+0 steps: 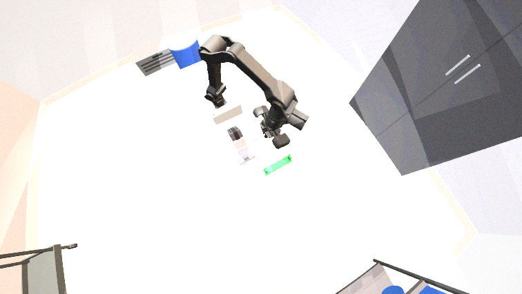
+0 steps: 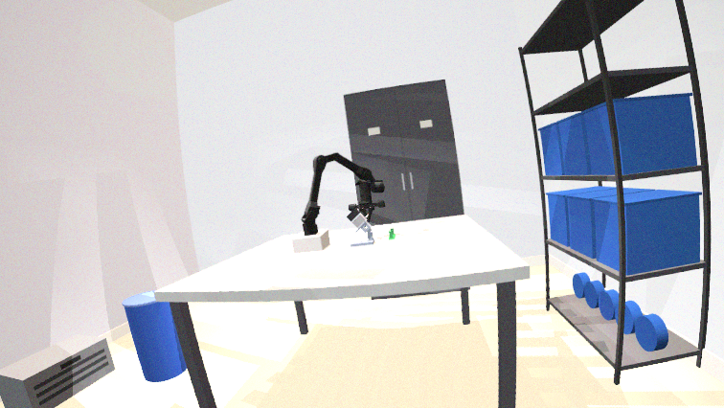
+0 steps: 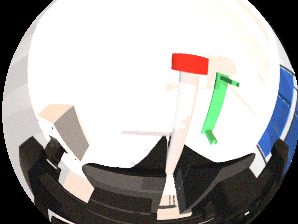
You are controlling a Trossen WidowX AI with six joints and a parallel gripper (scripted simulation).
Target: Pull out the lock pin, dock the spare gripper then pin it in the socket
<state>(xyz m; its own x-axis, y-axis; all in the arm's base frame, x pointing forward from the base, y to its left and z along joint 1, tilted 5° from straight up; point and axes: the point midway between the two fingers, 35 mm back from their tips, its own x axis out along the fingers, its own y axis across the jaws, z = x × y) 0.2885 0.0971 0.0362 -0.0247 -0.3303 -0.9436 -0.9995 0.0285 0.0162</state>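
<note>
My gripper tip is now 11 cm to the left of the mount, 4 cm above it and 2 cm past it. The rest, counted from my gripper tip: spare gripper 11 cm to the right, 4 cm behind, 3 cm above; translucent green bar 11 cm ahead, 7 cm below, 1 cm to the right.
</note>
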